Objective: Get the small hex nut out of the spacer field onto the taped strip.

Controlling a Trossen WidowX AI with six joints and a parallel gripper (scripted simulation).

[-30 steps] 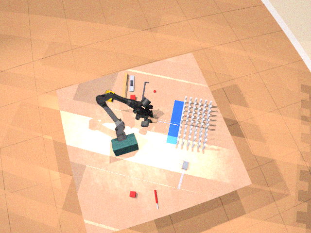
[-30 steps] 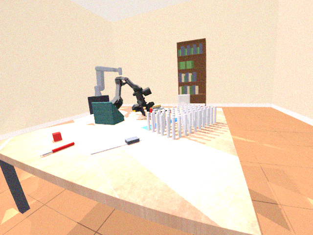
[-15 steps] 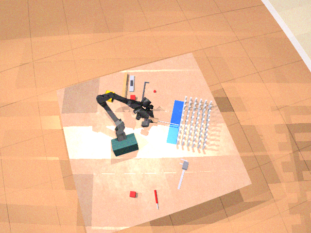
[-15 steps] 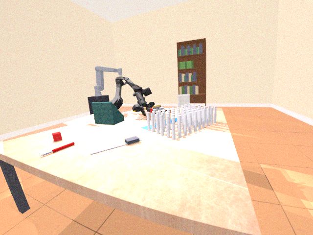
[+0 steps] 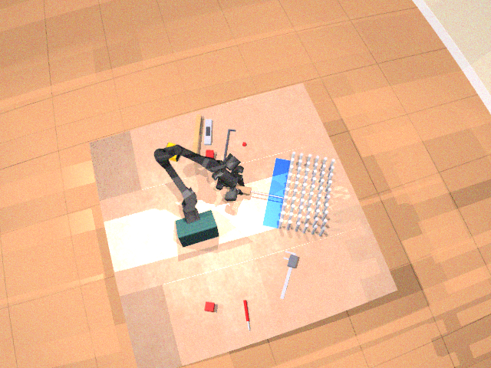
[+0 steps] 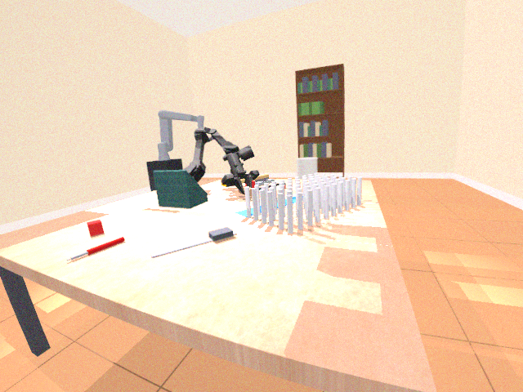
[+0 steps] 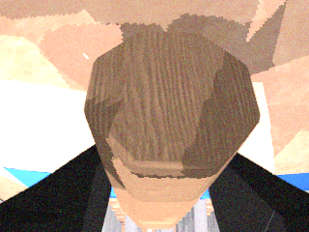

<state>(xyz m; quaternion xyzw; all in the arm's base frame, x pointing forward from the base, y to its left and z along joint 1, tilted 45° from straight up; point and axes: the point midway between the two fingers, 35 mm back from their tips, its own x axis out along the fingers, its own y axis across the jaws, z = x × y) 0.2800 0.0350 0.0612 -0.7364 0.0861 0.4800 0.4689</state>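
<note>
The blue taped strip lies 16 cm ahead of my gripper tip, 6 cm to the right of it and 3 cm below it. Also, from my gripper tip: red-handled screwdriver (24 cm behind, 61 cm to the right, 3 cm below).
</note>
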